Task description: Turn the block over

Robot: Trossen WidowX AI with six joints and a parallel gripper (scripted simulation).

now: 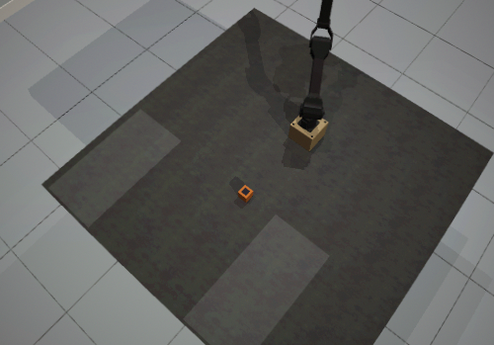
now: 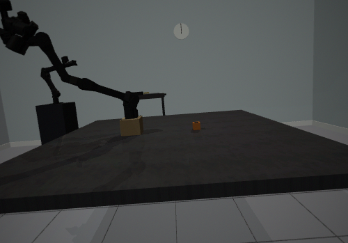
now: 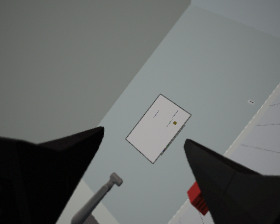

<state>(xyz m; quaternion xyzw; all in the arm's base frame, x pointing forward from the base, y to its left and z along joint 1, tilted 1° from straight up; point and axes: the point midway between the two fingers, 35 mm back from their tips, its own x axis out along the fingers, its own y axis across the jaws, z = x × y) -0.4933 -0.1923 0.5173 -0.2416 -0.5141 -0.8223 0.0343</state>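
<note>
The orange block is 90 cm ahead of my gripper tip, 58 cm below it and 18 cm to the left of it.
</note>
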